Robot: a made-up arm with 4 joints. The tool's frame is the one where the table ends. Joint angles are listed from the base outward.
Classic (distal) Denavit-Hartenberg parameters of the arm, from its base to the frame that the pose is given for. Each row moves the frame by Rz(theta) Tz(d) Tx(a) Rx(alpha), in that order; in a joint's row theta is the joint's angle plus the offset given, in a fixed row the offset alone. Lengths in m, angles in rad.
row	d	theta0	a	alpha
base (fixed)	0.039	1.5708	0	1.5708
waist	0.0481	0	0.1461	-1.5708
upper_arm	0.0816	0	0.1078	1.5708
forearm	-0.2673	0	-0.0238	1.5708
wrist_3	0	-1.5	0.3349	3.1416
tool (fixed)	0.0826	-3.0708	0	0
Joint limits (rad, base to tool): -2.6..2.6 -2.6..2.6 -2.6..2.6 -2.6..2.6
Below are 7 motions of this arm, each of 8 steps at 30 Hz.
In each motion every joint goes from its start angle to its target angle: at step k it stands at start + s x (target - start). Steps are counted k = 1, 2, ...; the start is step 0. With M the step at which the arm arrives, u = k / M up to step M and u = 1 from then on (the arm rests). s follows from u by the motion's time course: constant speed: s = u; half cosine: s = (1 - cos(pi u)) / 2; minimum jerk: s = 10 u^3 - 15 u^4 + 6 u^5.
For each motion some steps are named. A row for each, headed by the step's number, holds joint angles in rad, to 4 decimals.
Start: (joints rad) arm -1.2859 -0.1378 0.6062 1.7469
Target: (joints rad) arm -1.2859 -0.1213 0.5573 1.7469
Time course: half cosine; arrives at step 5
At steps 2, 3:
2: -1.2859 -0.1321 0.5893 1.7469
3: -1.2859 -0.1270 0.5742 1.7469

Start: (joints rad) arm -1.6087 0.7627 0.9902 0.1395
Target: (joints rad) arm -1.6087 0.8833 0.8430 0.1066
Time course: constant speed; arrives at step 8
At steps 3, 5, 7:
3: -1.6087 0.8079 0.9350 0.1272
5: -1.6087 0.8381 0.8982 0.1189
7: -1.6087 0.8682 0.8614 0.1107

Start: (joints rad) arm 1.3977 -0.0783 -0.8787 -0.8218
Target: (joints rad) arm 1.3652 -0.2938 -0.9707 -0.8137
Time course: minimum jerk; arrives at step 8
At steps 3, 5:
3: 1.3888 -0.1376 -0.9040 -0.8196
5: 1.3741 -0.2345 -0.9454 -0.8159

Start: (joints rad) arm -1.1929 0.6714 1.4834 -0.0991
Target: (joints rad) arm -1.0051 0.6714 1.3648 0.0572
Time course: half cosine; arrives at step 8
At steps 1, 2, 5, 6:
1: -1.1858 0.6714 1.4789 -0.0932
2: -1.1654 0.6714 1.4660 -0.0762
5: -1.0631 0.6714 1.4014 0.0090
6: -1.0326 0.6714 1.3822 0.0343

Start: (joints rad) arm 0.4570 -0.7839 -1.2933 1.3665
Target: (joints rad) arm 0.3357 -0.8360 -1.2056 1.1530
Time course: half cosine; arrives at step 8
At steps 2, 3, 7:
2: 0.4392 -0.7915 -1.2805 1.3352
3: 0.4196 -0.8000 -1.2662 1.3006
7: 0.3403 -0.8340 -1.2089 1.1611

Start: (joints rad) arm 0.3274 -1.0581 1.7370 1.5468
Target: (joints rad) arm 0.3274 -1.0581 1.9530 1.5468
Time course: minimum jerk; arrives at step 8
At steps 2, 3, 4, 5, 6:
2: 0.3274 -1.0581 1.7594 1.5468
3: 0.3274 -1.0581 1.7964 1.5468
4: 0.3274 -1.0581 1.8450 1.5468
5: 0.3274 -1.0581 1.8936 1.5468
6: 0.3274 -1.0581 1.9306 1.5468

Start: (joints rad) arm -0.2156 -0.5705 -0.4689 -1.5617
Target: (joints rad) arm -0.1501 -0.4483 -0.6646 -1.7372
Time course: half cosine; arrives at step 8
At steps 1, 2, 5, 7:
1: -0.2131 -0.5658 -0.4763 -1.5684
2: -0.2060 -0.5526 -0.4976 -1.5874
5: -0.1703 -0.4860 -0.6042 -1.6830
7: -0.1526 -0.4530 -0.6572 -1.7305

